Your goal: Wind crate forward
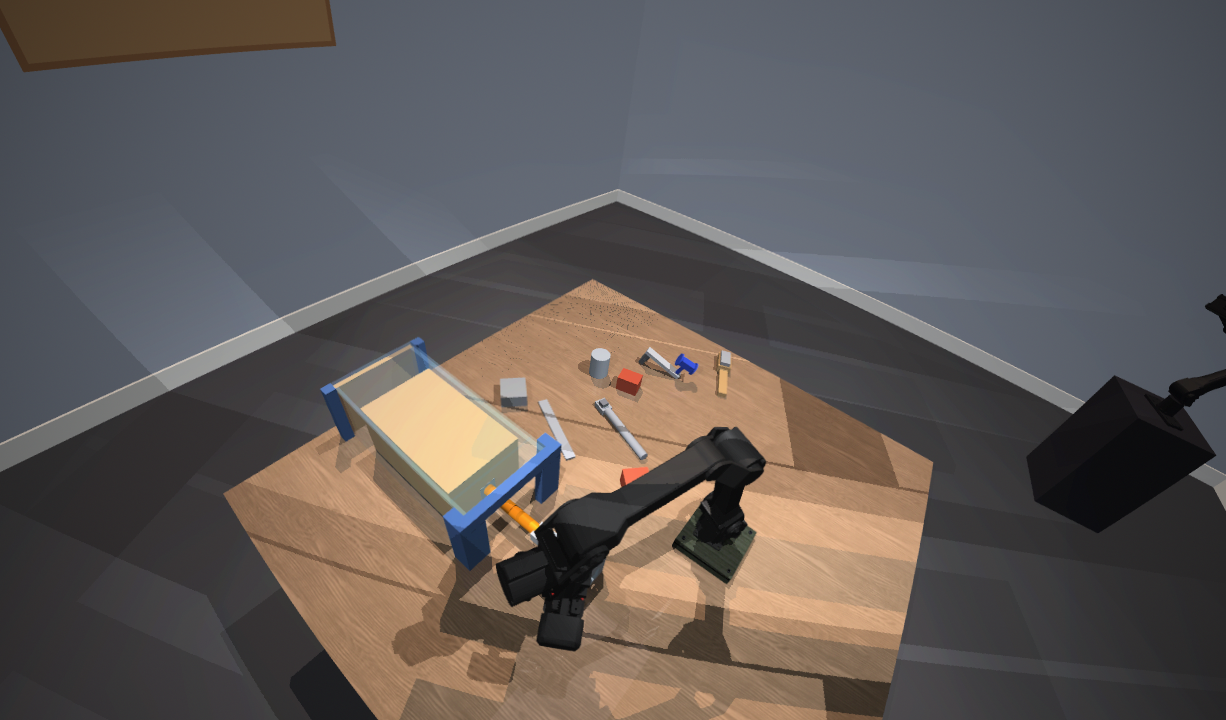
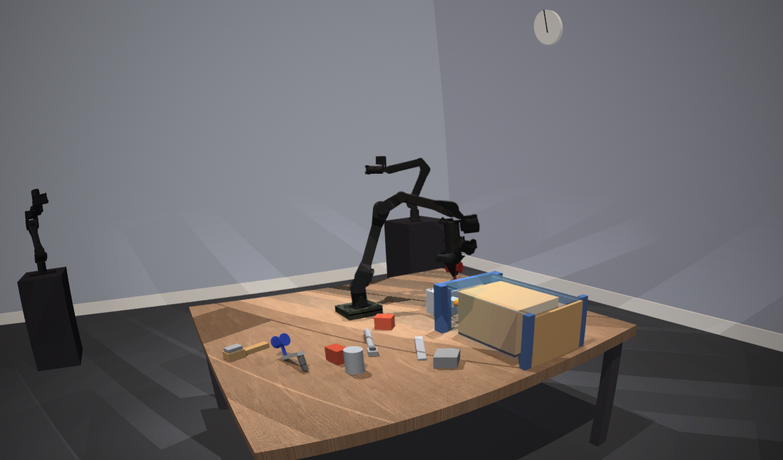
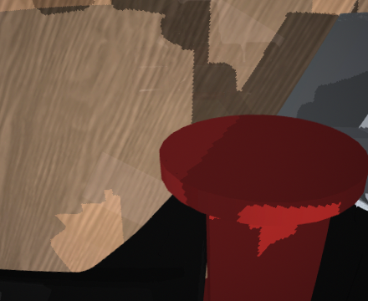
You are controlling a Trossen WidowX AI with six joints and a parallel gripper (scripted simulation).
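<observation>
The winch handle is 30 mm to the right of my gripper tip, 10 mm below it and 10 mm ahead of it. Round my gripper tip: red knob: 20 mm above; then grey winch: 100 mm to the right, 80 mm below, 30 mm ahead; then blue frame: 200 mm ahead, 100 mm to the right, 10 mm below.
</observation>
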